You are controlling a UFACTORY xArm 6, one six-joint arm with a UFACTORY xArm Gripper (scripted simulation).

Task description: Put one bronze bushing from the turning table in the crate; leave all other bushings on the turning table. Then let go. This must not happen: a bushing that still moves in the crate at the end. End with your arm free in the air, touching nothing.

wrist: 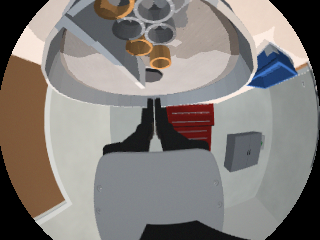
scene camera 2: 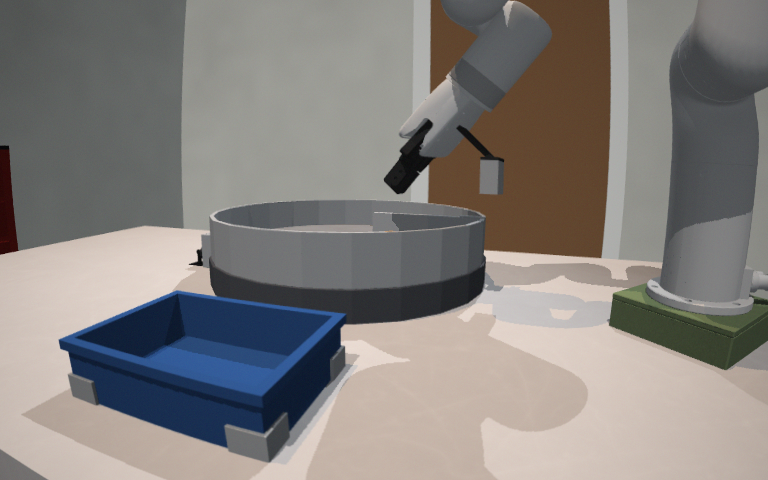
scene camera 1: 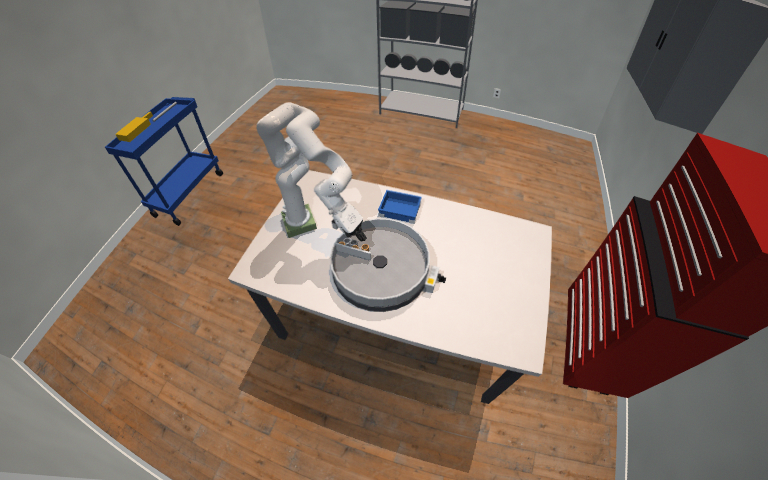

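There is a blue crate (scene camera 2: 241,341), which I also find in scene camera 1, the crate (scene camera 1: 393,202), and in the wrist view, the crate (wrist: 269,58). I see a grey round turning table (scene camera 1: 398,262) as well. And then there is my own gripper (scene camera 2: 392,187), which the wrist view gives me too, the gripper (wrist: 154,106).
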